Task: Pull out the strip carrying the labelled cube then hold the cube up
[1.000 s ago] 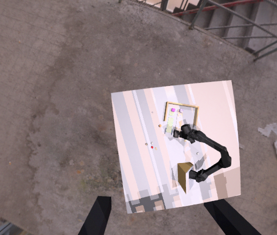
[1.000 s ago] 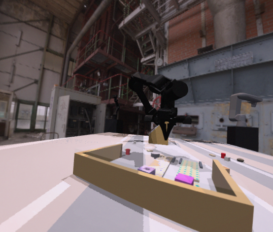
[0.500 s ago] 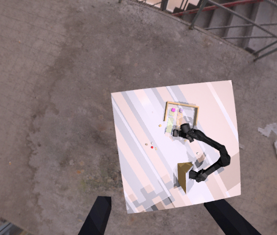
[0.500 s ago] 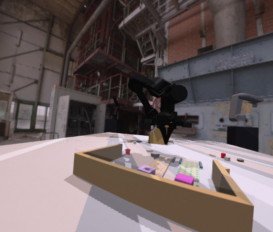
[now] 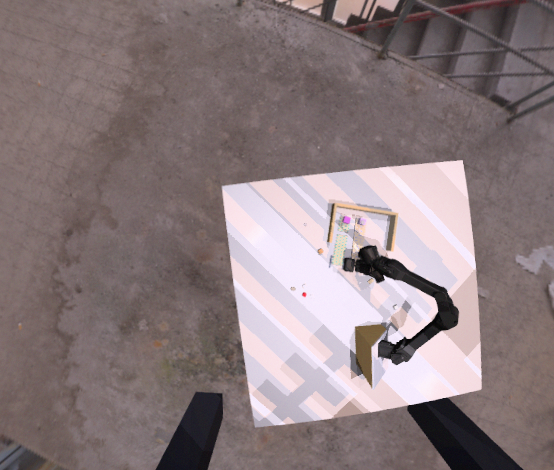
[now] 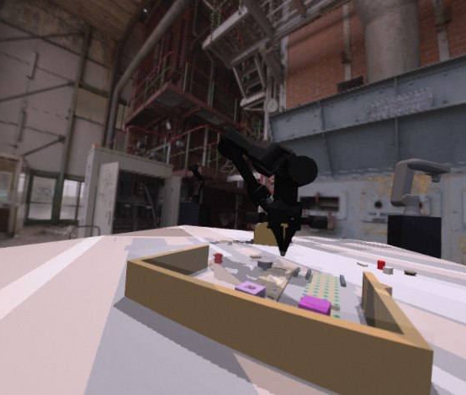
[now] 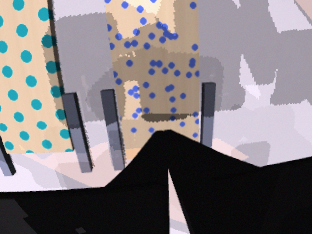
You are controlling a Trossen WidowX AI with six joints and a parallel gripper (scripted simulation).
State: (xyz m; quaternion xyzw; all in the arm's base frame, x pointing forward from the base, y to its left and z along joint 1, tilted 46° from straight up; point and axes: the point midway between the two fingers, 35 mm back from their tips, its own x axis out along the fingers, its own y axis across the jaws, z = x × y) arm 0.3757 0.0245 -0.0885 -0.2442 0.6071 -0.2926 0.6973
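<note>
Right now the strip is 100 mm ahead of my gripper tip, 30 mm below it and 10 mm to the right of it.
</note>
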